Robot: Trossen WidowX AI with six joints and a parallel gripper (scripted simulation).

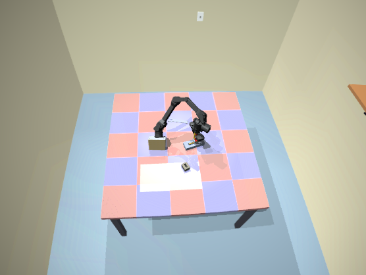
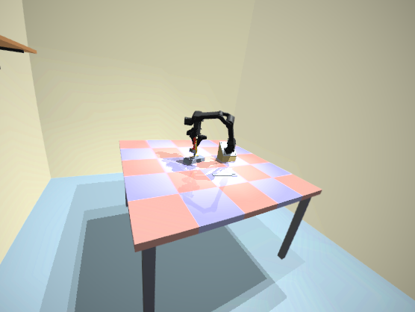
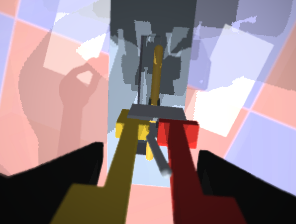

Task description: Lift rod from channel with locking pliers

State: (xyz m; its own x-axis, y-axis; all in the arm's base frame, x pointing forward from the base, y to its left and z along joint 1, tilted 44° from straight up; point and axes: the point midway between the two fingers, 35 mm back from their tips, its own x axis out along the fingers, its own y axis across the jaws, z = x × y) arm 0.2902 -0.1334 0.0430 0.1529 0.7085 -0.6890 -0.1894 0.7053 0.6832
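My gripper tip is 9 cm above the brass rod. Round my gripper tip: holster 12 cm behind, 21 cm to the right, 12 cm below; then yellow handle 1 cm to the left; then grey channel block 1 cm to the left, 12 cm below.
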